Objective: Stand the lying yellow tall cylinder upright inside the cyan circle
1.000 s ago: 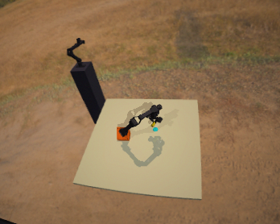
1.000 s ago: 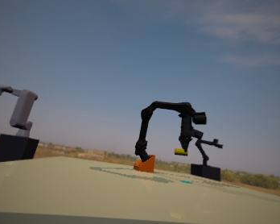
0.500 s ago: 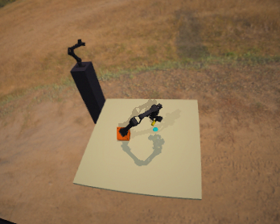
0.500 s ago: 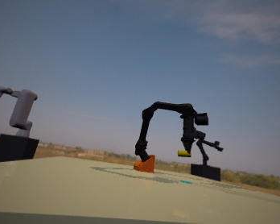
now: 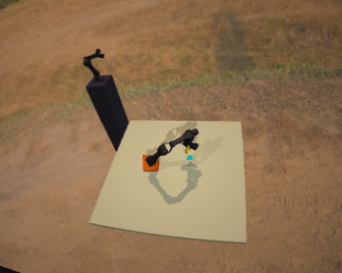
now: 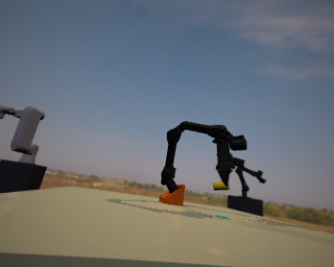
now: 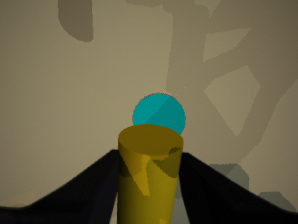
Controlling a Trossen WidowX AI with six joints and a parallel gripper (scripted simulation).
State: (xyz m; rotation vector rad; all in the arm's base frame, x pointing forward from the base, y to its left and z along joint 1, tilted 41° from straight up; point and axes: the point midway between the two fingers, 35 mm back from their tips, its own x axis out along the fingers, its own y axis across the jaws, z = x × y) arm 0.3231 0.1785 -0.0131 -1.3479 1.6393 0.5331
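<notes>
Right now my gripper tip is 130 mm above the cyan circle and 10 mm to the left of it. Also, from my gripper tip: yellow cylinder: 20 mm to the right, 10 mm below, 10 mm behind.
</notes>
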